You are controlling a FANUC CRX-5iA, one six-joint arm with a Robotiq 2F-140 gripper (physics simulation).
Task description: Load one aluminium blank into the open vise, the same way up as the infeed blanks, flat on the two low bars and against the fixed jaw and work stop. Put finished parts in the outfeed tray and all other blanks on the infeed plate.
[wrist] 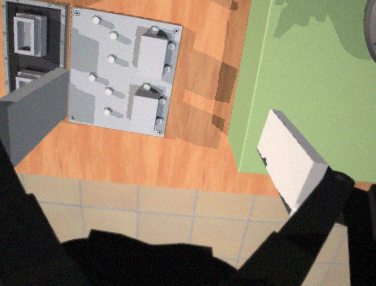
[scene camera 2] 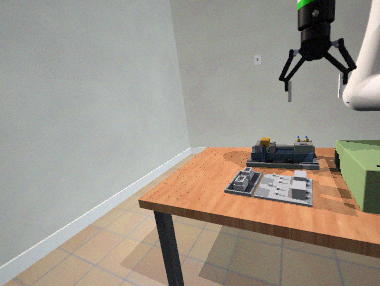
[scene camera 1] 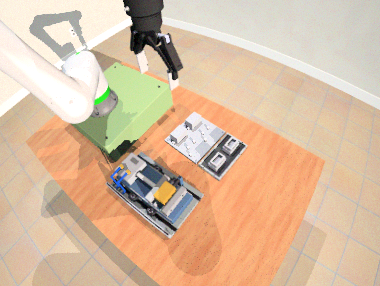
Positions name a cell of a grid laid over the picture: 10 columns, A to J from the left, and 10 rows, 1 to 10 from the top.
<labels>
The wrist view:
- my gripper: E4
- outfeed tray: B2
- infeed plate: C2
</labels>
